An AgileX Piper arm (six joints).
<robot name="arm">
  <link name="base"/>
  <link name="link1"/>
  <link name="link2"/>
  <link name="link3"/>
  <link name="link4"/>
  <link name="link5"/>
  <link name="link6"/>
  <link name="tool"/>
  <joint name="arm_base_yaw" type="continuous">
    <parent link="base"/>
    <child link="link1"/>
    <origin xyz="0 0 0.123"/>
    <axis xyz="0 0 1"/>
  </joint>
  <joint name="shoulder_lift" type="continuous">
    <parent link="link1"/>
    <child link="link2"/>
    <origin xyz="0 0 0"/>
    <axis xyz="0 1 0"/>
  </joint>
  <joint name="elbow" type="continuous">
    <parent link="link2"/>
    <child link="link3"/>
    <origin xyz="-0.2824 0 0.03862"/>
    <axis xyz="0 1 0"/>
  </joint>
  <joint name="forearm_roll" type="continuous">
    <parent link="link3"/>
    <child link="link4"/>
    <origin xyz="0.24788 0 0.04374"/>
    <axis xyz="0.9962 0 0.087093"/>
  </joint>
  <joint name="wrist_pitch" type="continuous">
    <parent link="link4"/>
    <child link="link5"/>
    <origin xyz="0 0 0"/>
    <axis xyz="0 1 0"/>
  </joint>
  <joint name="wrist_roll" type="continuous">
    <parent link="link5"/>
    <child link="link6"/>
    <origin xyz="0.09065 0 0.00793"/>
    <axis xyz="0.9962 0 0.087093"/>
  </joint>
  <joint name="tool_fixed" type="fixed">
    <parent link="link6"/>
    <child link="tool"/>
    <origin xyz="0 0 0" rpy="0 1.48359 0"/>
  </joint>
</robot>
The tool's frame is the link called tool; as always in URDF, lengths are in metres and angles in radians. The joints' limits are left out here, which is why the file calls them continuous.
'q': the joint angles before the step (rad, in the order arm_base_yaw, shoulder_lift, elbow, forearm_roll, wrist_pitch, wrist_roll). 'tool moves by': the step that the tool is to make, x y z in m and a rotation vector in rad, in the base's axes. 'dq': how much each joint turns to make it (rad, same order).
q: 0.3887, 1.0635, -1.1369, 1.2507, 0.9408, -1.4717
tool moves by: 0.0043, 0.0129, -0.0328, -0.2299, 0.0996, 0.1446
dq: 0.0459, 0.0743, 0.0002, -0.1895, 0.1528, 0.0607
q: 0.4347, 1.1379, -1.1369, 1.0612, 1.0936, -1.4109
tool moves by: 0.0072, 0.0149, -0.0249, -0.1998, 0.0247, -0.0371
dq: 0.1088, 0.0516, -0.0001, -0.2480, -0.0709, 0.1513
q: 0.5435, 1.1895, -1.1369, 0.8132, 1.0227, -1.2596
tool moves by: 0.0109, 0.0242, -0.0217, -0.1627, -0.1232, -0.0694
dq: 0.1510, 0.0647, 0.0021, -0.3027, -0.1921, 0.1608
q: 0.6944, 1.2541, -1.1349, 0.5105, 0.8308, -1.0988
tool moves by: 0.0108, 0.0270, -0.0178, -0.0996, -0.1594, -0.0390
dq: 0.1224, 0.0791, 0.0001, -0.3002, -0.1801, 0.1745
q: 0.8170, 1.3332, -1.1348, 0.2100, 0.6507, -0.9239
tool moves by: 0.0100, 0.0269, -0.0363, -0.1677, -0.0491, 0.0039
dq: 0.0809, 0.1256, -0.0017, -0.2660, -0.0367, 0.1665
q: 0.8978, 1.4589, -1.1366, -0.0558, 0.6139, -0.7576
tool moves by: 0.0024, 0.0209, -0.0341, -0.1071, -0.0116, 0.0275
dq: 0.0534, 0.1030, 0.0101, -0.1361, -0.0285, 0.0883
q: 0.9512, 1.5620, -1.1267, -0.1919, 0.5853, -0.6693
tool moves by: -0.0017, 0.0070, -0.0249, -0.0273, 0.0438, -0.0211
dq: 0.0177, 0.0521, 0.0309, -0.0207, -0.0291, 0.0644
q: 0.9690, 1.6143, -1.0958, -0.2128, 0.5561, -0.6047
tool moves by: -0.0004, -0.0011, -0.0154, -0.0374, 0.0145, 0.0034
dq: 0.0008, 0.0235, 0.0290, -0.0170, -0.0127, 0.0089
